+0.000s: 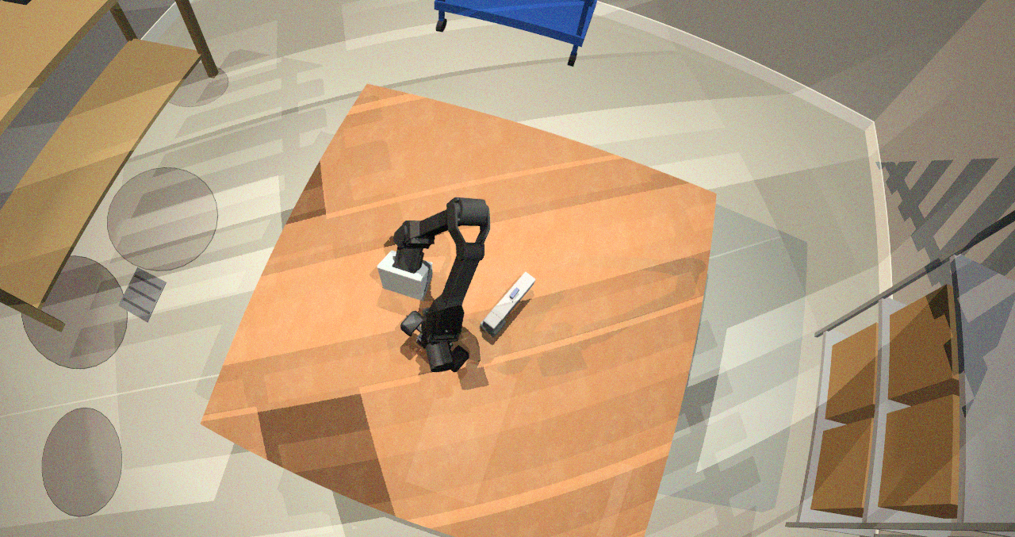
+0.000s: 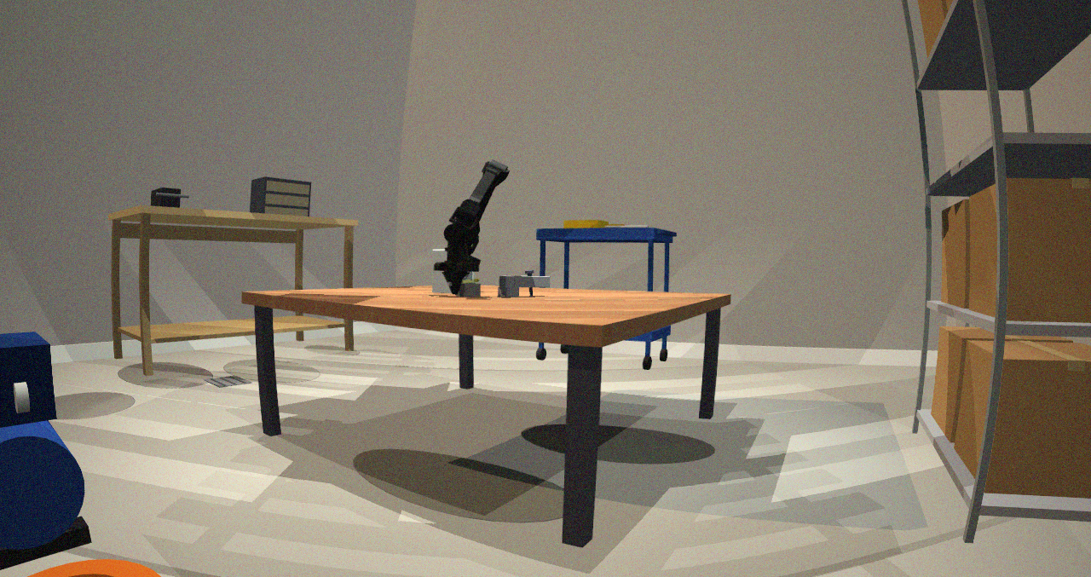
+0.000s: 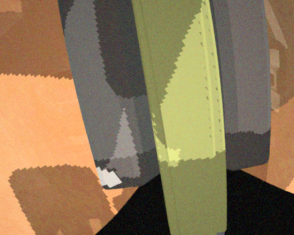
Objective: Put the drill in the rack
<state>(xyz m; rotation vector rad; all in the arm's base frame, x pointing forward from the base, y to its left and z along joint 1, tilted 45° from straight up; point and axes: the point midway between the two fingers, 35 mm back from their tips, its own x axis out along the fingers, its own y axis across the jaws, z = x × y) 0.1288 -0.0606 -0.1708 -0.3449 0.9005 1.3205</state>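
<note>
Right now the drill is 40 mm to the left of my gripper tip, 40 mm above it and 10 mm ahead of it. The rest, counted from my gripper tip: dark key: 200 mm to the left, 160 mm ahead, 50 mm above; then grey housing: 180 mm to the left, 150 mm ahead, 30 mm above; then small grey rack: 50 mm to the left, 20 mm ahead, 10 mm above.
</note>
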